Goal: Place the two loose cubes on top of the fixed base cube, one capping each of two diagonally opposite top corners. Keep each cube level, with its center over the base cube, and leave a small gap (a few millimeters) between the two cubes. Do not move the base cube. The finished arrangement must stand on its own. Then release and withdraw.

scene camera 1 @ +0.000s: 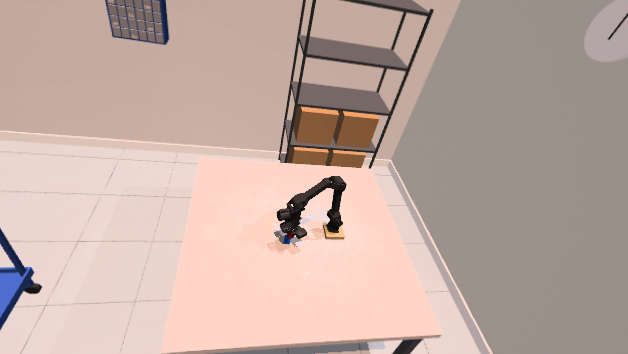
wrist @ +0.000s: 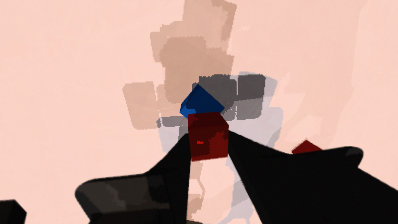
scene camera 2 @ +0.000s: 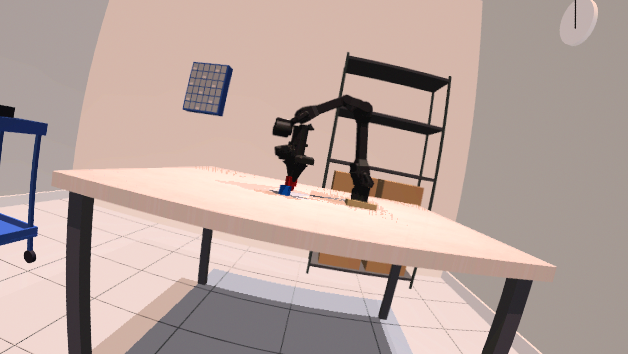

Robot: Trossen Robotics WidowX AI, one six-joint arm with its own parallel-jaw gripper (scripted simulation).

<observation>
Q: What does my gripper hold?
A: A red cube.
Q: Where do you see a red cube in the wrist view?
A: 208, 132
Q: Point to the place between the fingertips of my gripper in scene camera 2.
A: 291, 181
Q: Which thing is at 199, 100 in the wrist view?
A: A blue base cube.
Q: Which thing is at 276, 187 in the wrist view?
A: My gripper.
</observation>
